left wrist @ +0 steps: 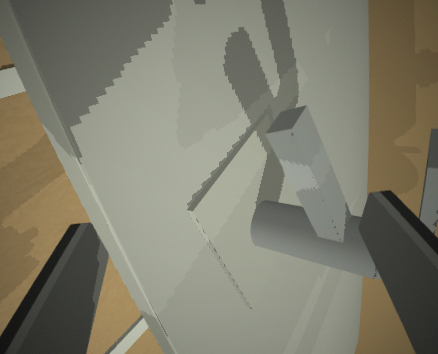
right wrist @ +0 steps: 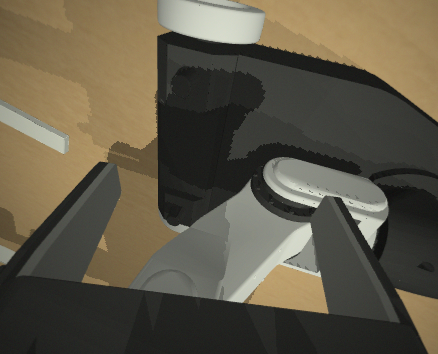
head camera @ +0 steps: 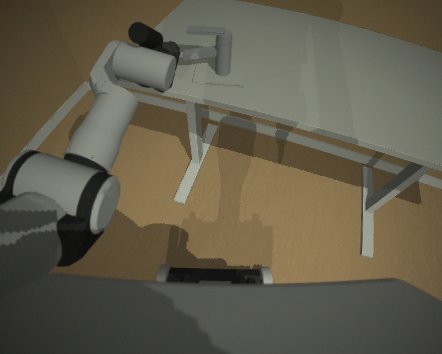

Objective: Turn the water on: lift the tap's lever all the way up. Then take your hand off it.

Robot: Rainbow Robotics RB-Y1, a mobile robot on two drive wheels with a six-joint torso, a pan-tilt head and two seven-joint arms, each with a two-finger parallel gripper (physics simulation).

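Frame: origin at the robot's base, x left, y up, z ahead, level; centimetres.
Where they show: left gripper, fingertip midpoint: (left wrist: 230,225); right gripper, fingertip midpoint: (right wrist: 220,193).
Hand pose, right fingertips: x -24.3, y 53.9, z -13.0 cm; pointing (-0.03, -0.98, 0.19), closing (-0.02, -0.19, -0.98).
After its pixels a point has its place.
The grey tap's upright round body (head camera: 223,57) @(z 53.2, x -0.6, y 102.4 cm) (left wrist: 285,227) @(z 54.4, x 1.6, y 99.2 cm) stands on the table. Its spout (head camera: 197,54) @(z 54.6, x 7.4, y 102.3 cm) (left wrist: 317,190) @(z 54.6, x 7.1, y 102.8 cm) sticks out partway up the body. The flat lever (head camera: 204,30) @(z 55.0, x 5.1, y 109.9 cm) reaches left from the body's top, roughly level in the head view; what seems to be its end (left wrist: 431,195) @(z 54.3, x 8.3, y 109.3 cm) shows at the right edge of the left wrist view. My left gripper (left wrist: 230,225) @(z 46.4, x 14.1, y 103.1 cm) is open and empty; one finger hides the body's upper part. The lever end lies outside that finger, not between the fingers. My right gripper (right wrist: 220,193) @(z -13.0, x -24.3, y 53.9 cm) is open and empty, away from the table.
The pale table (head camera: 280,55) @(z 68.5, x -21.8, y 95.0 cm) (left wrist: 135,165) @(z 48.5, x 14.3, y 95.1 cm) has thin outline marks beside the tap. My left forearm reaches over its left corner in the head view. Table legs (head camera: 367,215) stand on the floor. The robot's dark base (right wrist: 200,135) @(z -3.0, x -6.1, y 19.1 cm) is beyond the right fingers.
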